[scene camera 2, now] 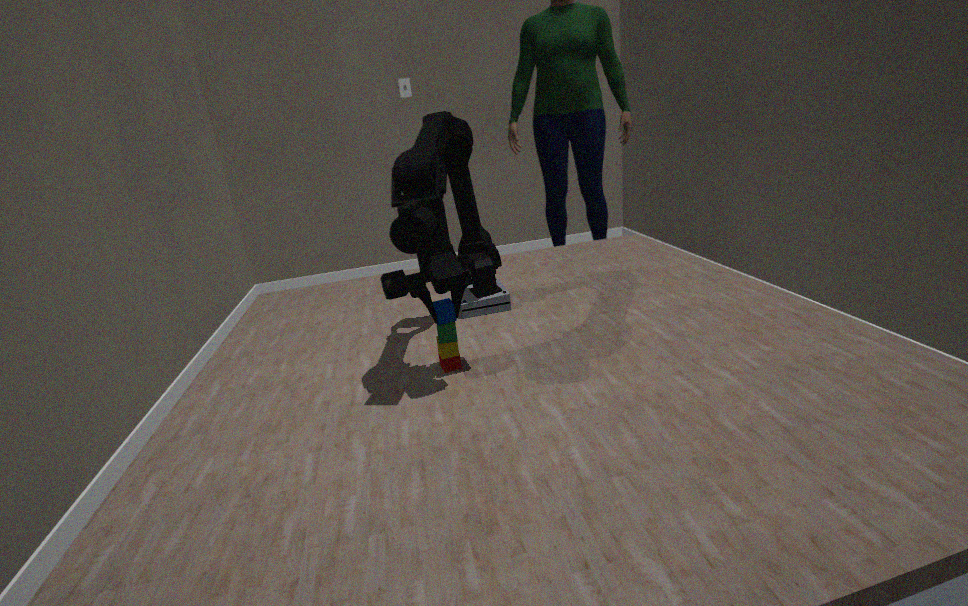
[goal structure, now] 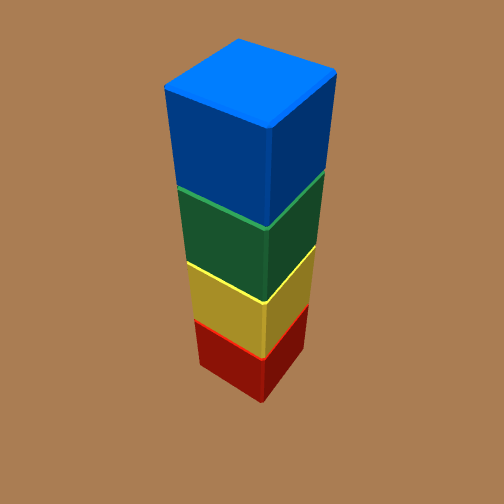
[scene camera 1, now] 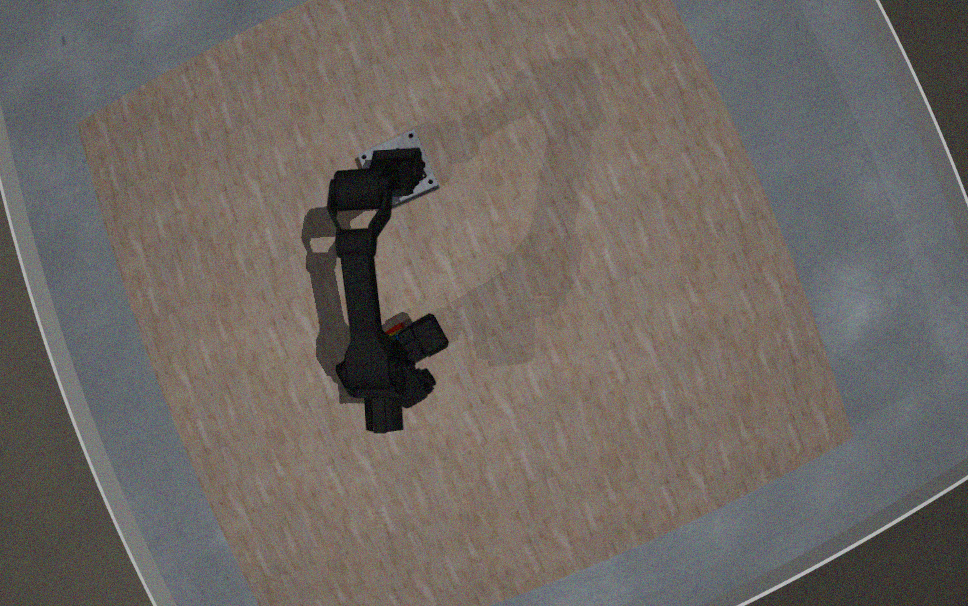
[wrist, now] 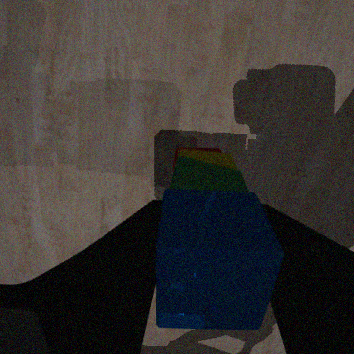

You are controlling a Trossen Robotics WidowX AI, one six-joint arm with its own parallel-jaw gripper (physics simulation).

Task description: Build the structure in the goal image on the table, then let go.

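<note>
A stack stands upright on the table: a red block (scene camera 2: pixel 450 365) (scene camera 1: pixel 394 329) at the bottom, a yellow block (scene camera 2: pixel 448 350) (wrist: pixel 220 158) on it, then a green block (scene camera 2: pixel 446 333) (wrist: pixel 207 176). A blue block (scene camera 2: pixel 444 311) (wrist: pixel 210 260) is at the top, directly above the green one, with no gap visible between them in scene camera 2. My gripper (scene camera 2: pixel 445 314) (wrist: pixel 208 213) is shut on the blue block, one finger on each side. In scene camera 1 the arm hides most of the stack.
The arm's silver base plate (scene camera 1: pixel 387 147) (scene camera 2: pixel 485 305) is behind the stack on the wooden table top (scene camera 1: pixel 642 321) (scene camera 2: pixel 571 464). Shadows of the arm fall on the table. A person in a green top (scene camera 2: pixel 570 60) stands beyond the table's far edge.
</note>
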